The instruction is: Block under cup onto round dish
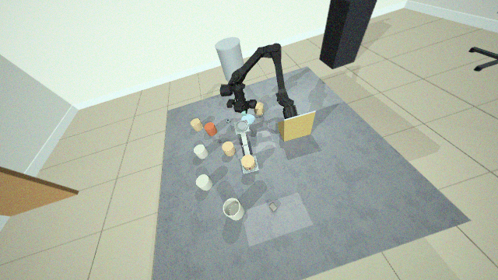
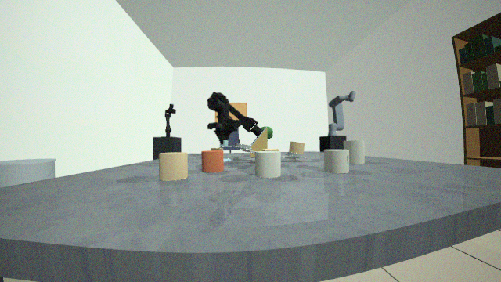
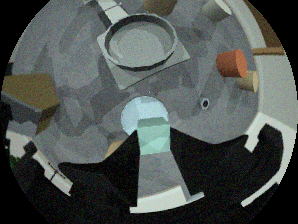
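The pale blue round dish is 80 mm below my gripper tip, 20 mm to the right of it and 20 mm behind it. Also, from my gripper tip: orange cup (270 mm ahead, 50 mm below, 20 mm to the right); teal block (10 mm above); grey piece (600 mm to the left, 80 mm below, 40 mm ahead).
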